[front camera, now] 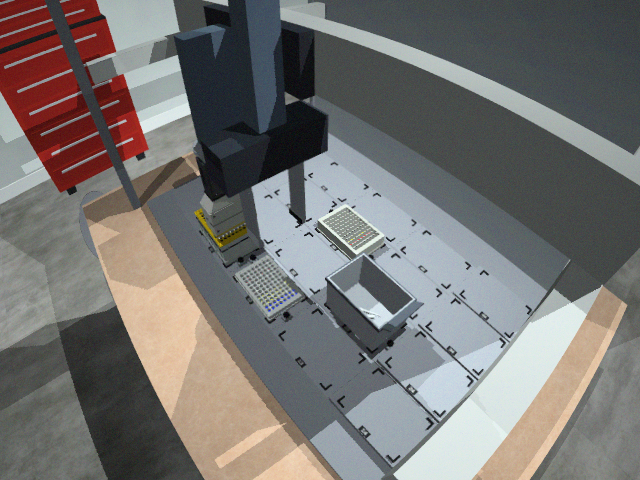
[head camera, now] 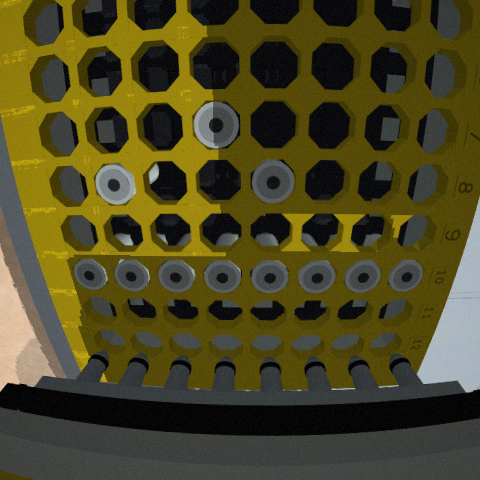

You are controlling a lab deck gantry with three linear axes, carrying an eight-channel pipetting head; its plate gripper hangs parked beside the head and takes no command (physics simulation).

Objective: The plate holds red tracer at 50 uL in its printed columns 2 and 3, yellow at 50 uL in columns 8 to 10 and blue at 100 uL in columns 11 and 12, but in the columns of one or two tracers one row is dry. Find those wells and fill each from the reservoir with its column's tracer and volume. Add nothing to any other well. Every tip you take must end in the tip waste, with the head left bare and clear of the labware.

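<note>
The pipetting head (front camera: 223,210) is low over the yellow tip rack (front camera: 207,228) (head camera: 37,210). Its nozzles (head camera: 270,377) are bare in the head camera view, beside row 12. Row 10 holds a full line of tips (head camera: 222,276); row 8 holds two tips and row 7 holds one. The plate (front camera: 252,295) shows blue wells near its front end and faint yellow beside them; single wells are too small to judge. The reservoir (front camera: 373,244) stands behind, with a red line visible. The tip waste (front camera: 347,312) holds some pale tips. The plate gripper (front camera: 276,232) hangs open and empty beside the head.
The plate is directly in front of the tip rack. The high-walled waste bin stands right of the plate and in front of the reservoir. The gripper's two long paddles reach down between rack and reservoir. A dark wall (front camera: 413,118) runs behind the deck.
</note>
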